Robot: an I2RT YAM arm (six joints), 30 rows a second.
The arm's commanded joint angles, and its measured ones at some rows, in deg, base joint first. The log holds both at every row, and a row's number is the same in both.
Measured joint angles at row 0:
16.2 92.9 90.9 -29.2 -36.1 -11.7
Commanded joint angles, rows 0 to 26:
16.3 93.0 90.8 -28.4 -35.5 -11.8
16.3 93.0 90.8 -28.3 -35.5 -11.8
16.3 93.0 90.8 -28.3 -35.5 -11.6
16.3 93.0 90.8 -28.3 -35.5 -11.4
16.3 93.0 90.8 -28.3 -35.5 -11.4
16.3 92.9 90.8 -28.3 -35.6 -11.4
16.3 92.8 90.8 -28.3 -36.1 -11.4
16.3 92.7 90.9 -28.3 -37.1 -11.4
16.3 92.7 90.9 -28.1 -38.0 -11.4
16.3 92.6 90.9 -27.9 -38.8 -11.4
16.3 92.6 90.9 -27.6 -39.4 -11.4
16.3 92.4 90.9 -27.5 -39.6 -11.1
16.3 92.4 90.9 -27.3 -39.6 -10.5
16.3 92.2 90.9 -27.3 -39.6 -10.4
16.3 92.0 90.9 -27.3 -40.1 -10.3
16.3 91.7 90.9 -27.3 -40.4 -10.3
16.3 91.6 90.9 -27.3 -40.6 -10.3
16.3 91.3 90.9 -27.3 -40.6 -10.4
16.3 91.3 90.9 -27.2 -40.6 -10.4
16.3 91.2 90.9 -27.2 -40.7 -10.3
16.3 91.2 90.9 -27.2 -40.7 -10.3
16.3 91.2 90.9 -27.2 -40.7 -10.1
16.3 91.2 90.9 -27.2 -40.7 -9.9
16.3 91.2 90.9 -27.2 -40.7 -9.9
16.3 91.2 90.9 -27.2 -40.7 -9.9
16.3 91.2 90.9 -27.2 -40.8 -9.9
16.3 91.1 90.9 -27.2 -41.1 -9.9
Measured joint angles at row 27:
16.2 92.9 90.9 -27.6 -39.0 -10.3
